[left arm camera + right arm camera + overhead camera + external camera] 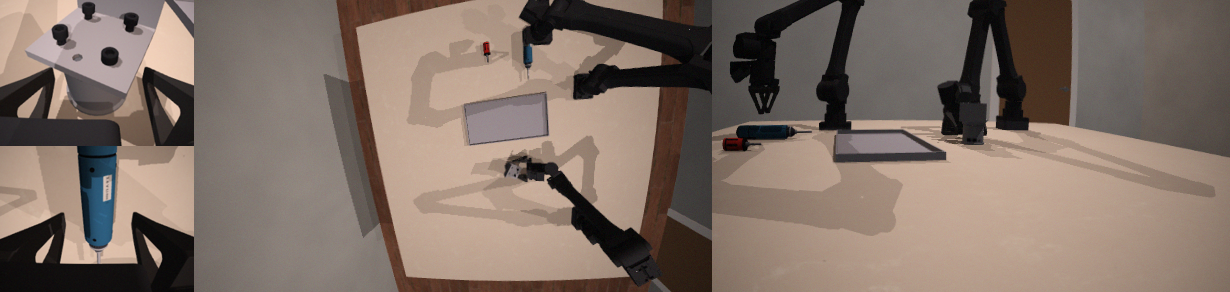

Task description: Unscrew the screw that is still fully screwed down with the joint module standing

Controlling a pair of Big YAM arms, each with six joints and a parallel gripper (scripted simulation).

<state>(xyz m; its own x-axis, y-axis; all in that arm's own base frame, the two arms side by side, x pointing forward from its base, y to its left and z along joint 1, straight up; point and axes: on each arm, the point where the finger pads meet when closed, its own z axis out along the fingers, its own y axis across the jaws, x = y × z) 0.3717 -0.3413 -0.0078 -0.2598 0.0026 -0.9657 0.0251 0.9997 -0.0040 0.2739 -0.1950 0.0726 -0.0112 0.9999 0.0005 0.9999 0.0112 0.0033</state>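
The grey joint module lies 1 cm ahead of my left hand. Also, from my left hand: grey bracket: 1 cm ahead, 4 cm above; screwdriver bit: 11 cm behind, 47 cm to the right, 1 cm below; shallow grey tray: 2 cm ahead, 26 cm to the right, 2 cm below.
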